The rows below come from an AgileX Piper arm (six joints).
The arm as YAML. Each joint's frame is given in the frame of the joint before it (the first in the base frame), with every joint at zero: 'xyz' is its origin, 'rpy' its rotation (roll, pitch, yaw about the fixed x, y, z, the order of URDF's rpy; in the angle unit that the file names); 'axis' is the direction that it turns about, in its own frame. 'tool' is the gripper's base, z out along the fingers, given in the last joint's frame.
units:
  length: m
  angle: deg
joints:
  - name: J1
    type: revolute
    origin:
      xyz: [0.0, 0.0, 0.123]
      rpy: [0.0, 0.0, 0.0]
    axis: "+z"
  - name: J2
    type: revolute
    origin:
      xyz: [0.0, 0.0, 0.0]
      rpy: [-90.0, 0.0, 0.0]
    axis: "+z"
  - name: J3
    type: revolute
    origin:
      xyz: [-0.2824, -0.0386, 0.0]
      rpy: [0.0, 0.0, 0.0]
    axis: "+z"
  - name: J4
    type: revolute
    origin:
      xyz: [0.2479, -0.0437, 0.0]
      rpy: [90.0, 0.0, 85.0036]
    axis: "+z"
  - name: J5
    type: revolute
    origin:
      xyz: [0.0, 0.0, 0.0]
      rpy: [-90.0, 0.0, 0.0]
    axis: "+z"
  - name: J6
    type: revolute
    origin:
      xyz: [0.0, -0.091, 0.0]
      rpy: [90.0, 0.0, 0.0]
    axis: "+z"
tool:
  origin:
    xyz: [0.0, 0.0, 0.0]
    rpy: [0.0, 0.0, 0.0]
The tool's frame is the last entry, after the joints.
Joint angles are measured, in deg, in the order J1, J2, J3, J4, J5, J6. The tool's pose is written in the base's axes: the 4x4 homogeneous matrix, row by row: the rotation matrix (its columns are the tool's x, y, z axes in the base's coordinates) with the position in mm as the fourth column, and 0 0 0 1 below. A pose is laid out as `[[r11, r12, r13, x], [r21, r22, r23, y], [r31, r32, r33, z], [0, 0, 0, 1]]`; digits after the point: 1 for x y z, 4 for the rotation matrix.
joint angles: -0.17 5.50 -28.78 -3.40 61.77 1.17
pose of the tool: [[-0.5516, 0.0423, 0.8331, 8.9], [-0.0060, 0.9985, -0.0547, -4.8], [-0.8341, -0.0352, -0.5505, 276.5], [0, 0, 0, 1]]
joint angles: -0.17 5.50 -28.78 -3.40 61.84 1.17
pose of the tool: [[-0.5526, 0.0423, 0.8324, 8.8], [-0.0060, 0.9985, -0.0548, -4.8], [-0.8334, -0.0352, -0.5515, 276.4], [0, 0, 0, 1]]
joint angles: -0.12 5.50 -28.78 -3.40 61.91 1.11
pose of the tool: [[-0.5536, 0.0409, 0.8317, 8.7], [-0.0074, 0.9985, -0.0541, -4.8], [-0.8327, -0.0361, -0.5525, 276.3], [0, 0, 0, 1]]
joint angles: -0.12 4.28 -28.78 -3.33 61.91 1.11
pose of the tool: [[-0.5358, 0.0411, 0.8434, 5.5], [-0.0069, 0.9986, -0.0530, -4.7], [-0.8443, -0.0342, -0.5347, 276.5], [0, 0, 0, 1]]
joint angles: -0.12 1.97 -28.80 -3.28 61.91 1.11
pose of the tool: [[-0.5010, 0.0420, 0.8644, -0.8], [-0.0065, 0.9986, -0.0523, -4.6], [-0.8654, -0.0319, -0.5000, 276.7], [0, 0, 0, 1]]
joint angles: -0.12 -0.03 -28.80 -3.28 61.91 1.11
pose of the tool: [[-0.4705, 0.0431, 0.8813, -6.1], [-0.0066, 0.9986, -0.0523, -4.6], [-0.8824, -0.0304, -0.4696, 276.5], [0, 0, 0, 1]]
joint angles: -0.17 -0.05 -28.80 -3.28 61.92 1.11
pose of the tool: [[-0.4703, 0.0439, 0.8814, -6.2], [-0.0062, 0.9986, -0.0531, -4.6], [-0.8825, -0.0304, -0.4694, 276.5], [0, 0, 0, 1]]
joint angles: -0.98 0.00 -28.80 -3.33 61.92 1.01
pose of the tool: [[-0.4713, 0.0577, 0.8801, -6.1], [-0.0017, 0.9978, -0.0663, -4.6], [-0.8820, -0.0327, -0.4701, 276.5], [0, 0, 0, 1]]
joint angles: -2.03 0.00 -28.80 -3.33 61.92 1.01
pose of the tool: [[-0.4712, 0.0760, 0.8787, -6.2], [0.0070, 0.9966, -0.0824, -4.4], [-0.8820, -0.0327, -0.4701, 276.5], [0, 0, 0, 1]]
